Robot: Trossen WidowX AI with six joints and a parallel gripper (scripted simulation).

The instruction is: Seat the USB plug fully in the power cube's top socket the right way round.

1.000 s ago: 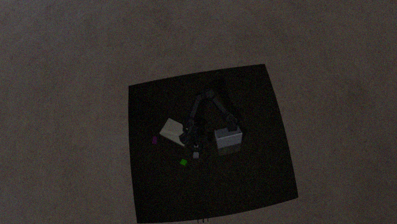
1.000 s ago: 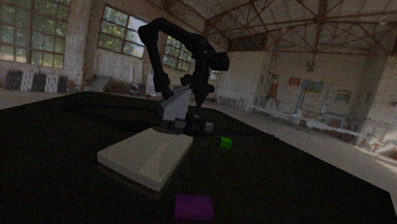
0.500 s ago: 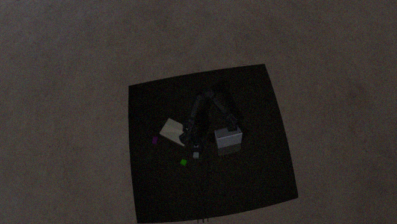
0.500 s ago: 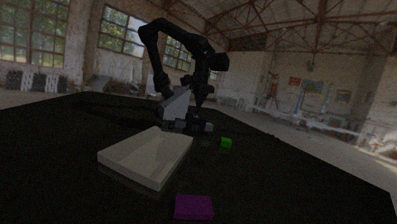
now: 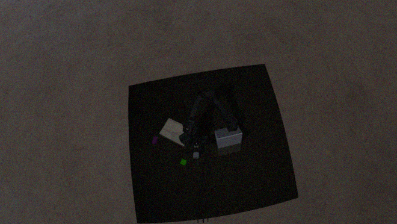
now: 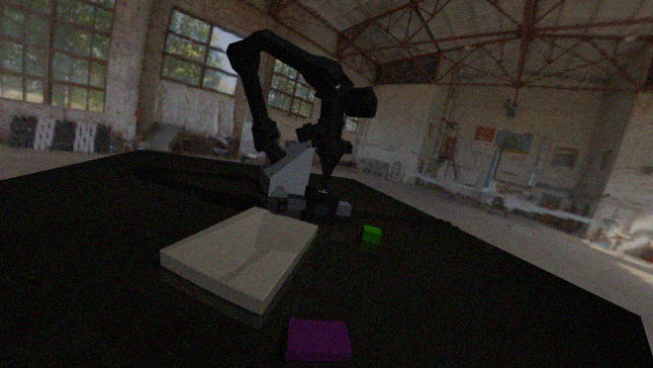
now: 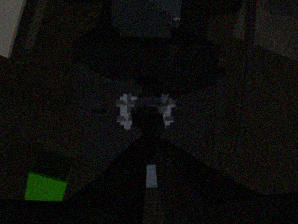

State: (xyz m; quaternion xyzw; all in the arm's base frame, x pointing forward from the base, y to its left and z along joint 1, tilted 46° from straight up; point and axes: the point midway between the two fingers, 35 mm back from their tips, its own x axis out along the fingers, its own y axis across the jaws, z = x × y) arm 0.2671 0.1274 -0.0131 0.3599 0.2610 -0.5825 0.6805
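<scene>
Right now my gripper tip is 10 mm above the USB plug. The rest, counted from my gripper tip: green cube (100 mm ahead, 100 mm to the left, 100 mm below); USB socket (40 mm below); flat slab (160 mm ahead, 150 mm to the right, 100 mm below).
</scene>
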